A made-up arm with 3 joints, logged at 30 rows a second.
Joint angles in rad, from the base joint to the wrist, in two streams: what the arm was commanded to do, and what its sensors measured. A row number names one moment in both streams.
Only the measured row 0 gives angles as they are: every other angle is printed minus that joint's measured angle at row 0.
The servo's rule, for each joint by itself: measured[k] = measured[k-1] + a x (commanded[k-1-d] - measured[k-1]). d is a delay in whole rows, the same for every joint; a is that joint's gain. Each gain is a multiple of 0.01, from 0.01 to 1. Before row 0 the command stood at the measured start. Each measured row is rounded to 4 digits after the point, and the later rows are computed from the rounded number. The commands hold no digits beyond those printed.
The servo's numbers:
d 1
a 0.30 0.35 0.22
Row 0, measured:
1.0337, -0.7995, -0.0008
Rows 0 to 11, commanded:
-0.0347, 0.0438, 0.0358
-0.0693, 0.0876, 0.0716
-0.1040, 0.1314, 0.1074
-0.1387, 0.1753, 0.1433
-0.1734, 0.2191, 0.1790
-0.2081, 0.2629, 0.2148
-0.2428, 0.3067, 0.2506
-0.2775, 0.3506, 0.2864
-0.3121, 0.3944, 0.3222
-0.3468, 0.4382, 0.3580
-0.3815, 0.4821, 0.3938
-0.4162, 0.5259, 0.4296
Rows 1 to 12, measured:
0.0000, 0.0000, 0.0000
-0.0104, 0.0153, 0.0079
-0.0281, 0.0406, 0.0219
-0.0509, 0.0724, 0.0407
-0.0772, 0.1084, 0.0633
-0.1061, 0.1471, 0.0888
-0.1367, 0.1876, 0.1165
-0.1685, 0.2293, 0.1460
-0.2012, 0.2718, 0.1769
-0.2345, 0.3147, 0.2089
-0.2682, 0.3579, 0.2417
-0.3022, 0.4014, 0.2752

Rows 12 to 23, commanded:
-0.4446, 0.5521, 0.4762
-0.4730, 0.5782, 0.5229
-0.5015, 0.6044, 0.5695
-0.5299, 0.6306, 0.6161
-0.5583, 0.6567, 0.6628
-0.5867, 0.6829, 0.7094
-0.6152, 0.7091, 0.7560
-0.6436, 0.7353, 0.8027
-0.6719, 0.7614, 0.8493
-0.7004, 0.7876, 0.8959
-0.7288, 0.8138, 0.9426
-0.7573, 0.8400, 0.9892
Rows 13 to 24, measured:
-0.3364, 0.4450, 0.3092
-0.3689, 0.4825, 0.3459
-0.4001, 0.5160, 0.3848
-0.4305, 0.5469, 0.4254
-0.4603, 0.5762, 0.4674
-0.4897, 0.6044, 0.5104
-0.5188, 0.6319, 0.5542
-0.5477, 0.6589, 0.5986
-0.5765, 0.6856, 0.6435
-0.6051, 0.7121, 0.6888
-0.6337, 0.7385, 0.7344
-0.6622, 0.7649, 0.7802

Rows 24 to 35, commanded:
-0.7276, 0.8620, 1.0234
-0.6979, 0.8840, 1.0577
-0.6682, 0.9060, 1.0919
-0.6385, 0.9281, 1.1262
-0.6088, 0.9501, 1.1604
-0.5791, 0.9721, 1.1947
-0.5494, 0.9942, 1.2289
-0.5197, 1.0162, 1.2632
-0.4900, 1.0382, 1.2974
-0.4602, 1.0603, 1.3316
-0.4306, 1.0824, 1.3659
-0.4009, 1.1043, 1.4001
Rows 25 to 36, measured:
-0.6907, 0.7912, 0.8262
-0.7018, 0.8160, 0.8696
-0.7006, 0.8398, 0.9110
-0.6909, 0.8630, 0.9508
-0.6752, 0.8858, 0.9894
-0.6553, 0.9083, 1.0270
-0.6324, 0.9306, 1.0639
-0.6075, 0.9529, 1.1002
-0.5812, 0.9751, 1.1361
-0.5538, 0.9972, 1.1716
-0.5257, 1.0193, 1.2068
-0.4972, 1.0414, 1.2418

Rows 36 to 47, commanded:
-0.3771, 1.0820, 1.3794
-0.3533, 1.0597, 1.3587
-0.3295, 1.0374, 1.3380
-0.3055, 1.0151, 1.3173
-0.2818, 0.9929, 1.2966
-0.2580, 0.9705, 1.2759
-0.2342, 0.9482, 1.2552
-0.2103, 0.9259, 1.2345
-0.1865, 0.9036, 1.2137
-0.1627, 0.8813, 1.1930
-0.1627, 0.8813, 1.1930
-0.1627, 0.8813, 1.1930
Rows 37 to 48, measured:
-0.4683, 1.0634, 1.2766
-0.4409, 1.0699, 1.2992
-0.4146, 1.0663, 1.3123
-0.3891, 1.0562, 1.3180
-0.3640, 1.0418, 1.3178
-0.3393, 1.0247, 1.3131
-0.3149, 1.0057, 1.3049
-0.2907, 0.9856, 1.2940
-0.2666, 0.9647, 1.2809
-0.2426, 0.9433, 1.2661
-0.2186, 0.9216, 1.2500
-0.2018, 0.9075, 1.2375

